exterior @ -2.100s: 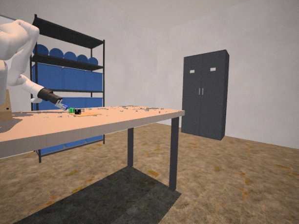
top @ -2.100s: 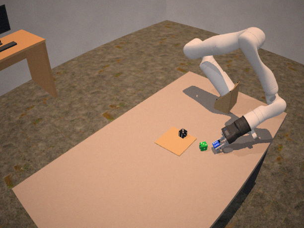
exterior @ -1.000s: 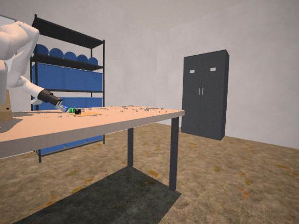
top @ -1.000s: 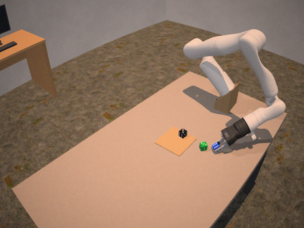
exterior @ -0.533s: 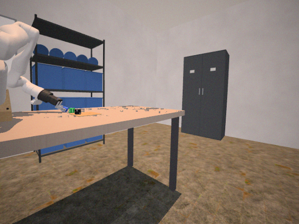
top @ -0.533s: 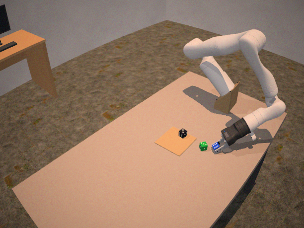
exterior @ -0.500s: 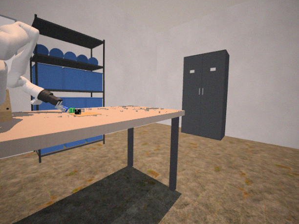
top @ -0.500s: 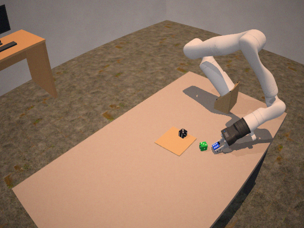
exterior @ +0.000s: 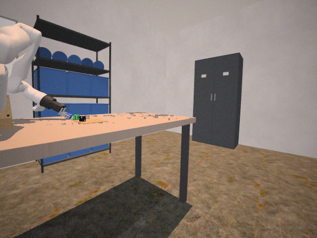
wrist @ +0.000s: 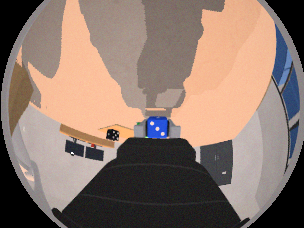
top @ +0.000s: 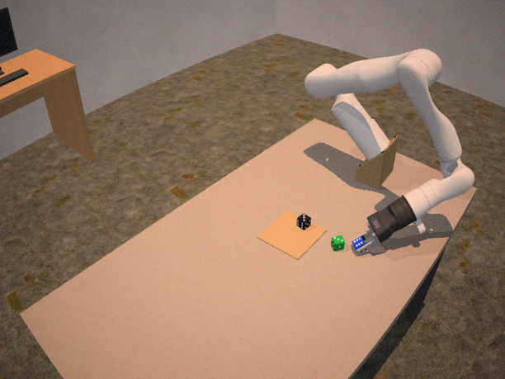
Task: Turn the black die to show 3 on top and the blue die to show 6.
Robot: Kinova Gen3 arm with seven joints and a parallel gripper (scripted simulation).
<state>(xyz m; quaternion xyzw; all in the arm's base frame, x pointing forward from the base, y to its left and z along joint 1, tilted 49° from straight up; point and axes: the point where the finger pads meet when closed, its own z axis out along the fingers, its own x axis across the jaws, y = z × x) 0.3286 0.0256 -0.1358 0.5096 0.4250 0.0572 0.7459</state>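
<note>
Now: hand right at the blue die. Also, from my hand: black die: 18 cm to the right, 1 cm ahead; green die: 6 cm to the right, 3 cm ahead, 1 cm below; orange mat: 19 cm to the right, 6 cm ahead, 2 cm below.
</note>
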